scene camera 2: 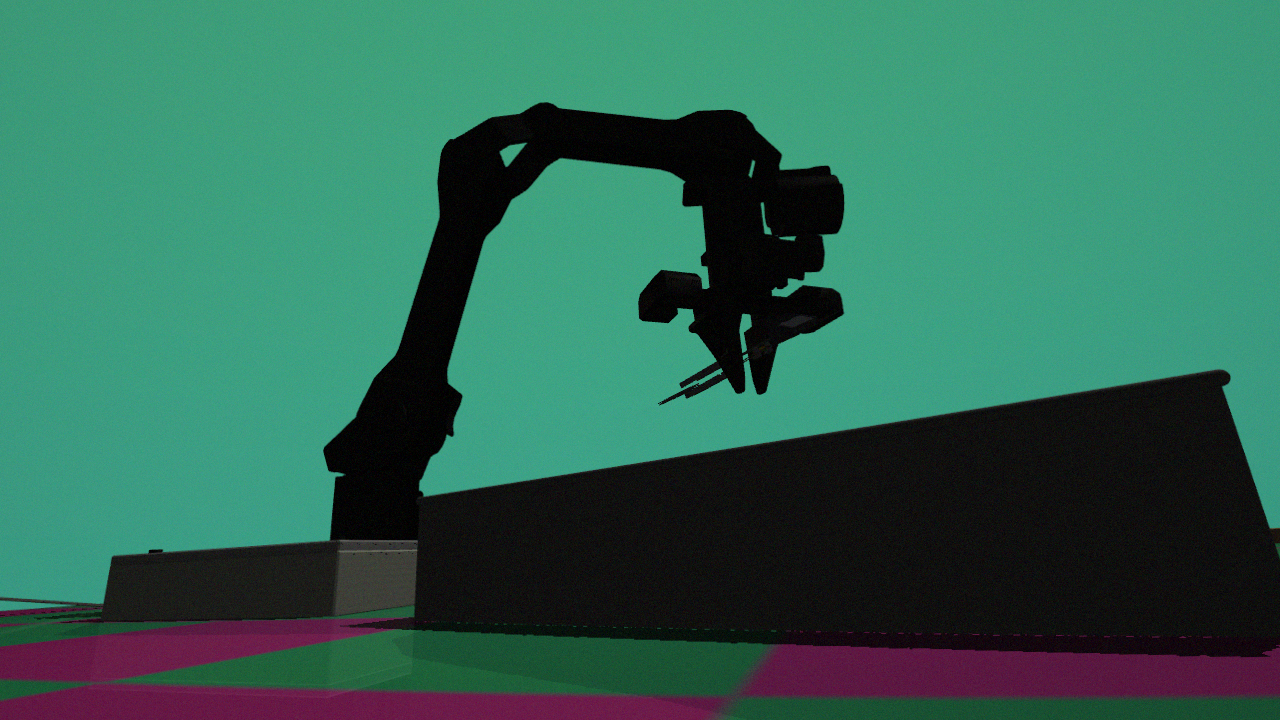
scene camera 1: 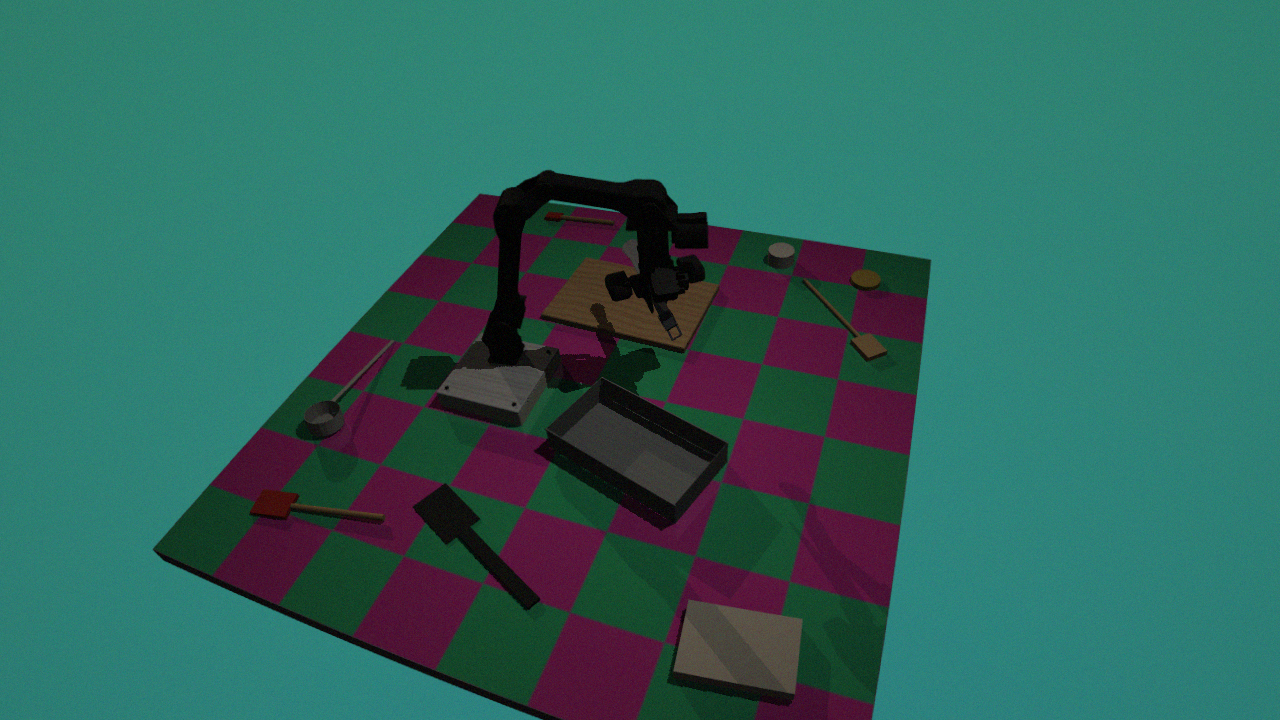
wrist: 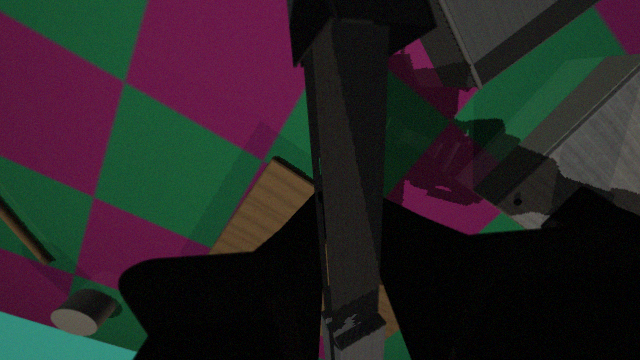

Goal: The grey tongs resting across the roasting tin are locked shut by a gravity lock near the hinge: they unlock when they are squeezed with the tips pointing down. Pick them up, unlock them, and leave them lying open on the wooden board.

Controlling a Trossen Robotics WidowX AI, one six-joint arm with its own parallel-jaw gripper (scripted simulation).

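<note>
Scene camera 1 shows me a black spatula [scene camera 1: 444,511], a red spatula [scene camera 1: 275,504], a beige slab [scene camera 1: 728,647] and a wooden board [scene camera 1: 583,301], and there too is my gripper [scene camera 1: 656,311]. From scene camera 2 I see my gripper [scene camera 2: 751,393]. The black spatula is out of frame in scene camera 2. The wrist view gives me my gripper [wrist: 340,198] together with the wooden board [wrist: 279,192]. The black spatula is out of frame in the wrist view.
</note>
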